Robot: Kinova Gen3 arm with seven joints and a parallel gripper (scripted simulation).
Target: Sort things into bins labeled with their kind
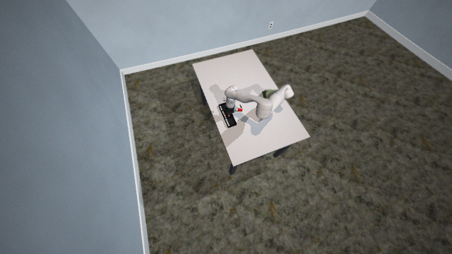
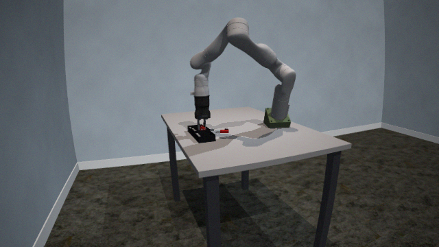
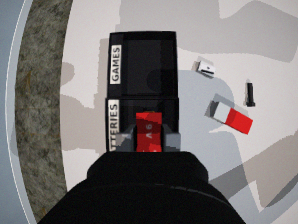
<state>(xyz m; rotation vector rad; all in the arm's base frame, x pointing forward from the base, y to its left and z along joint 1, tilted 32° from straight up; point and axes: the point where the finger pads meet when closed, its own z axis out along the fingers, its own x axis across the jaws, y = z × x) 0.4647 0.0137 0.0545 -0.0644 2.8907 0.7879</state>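
My gripper is now 1 cm to the right of the red block and 1 cm above it. Also, from my hand: grey screw 9 cm behind, 9 cm to the left, 5 cm below; grey-white piece 8 cm behind, 9 cm to the right, 4 cm below; orange battery 4 cm below.
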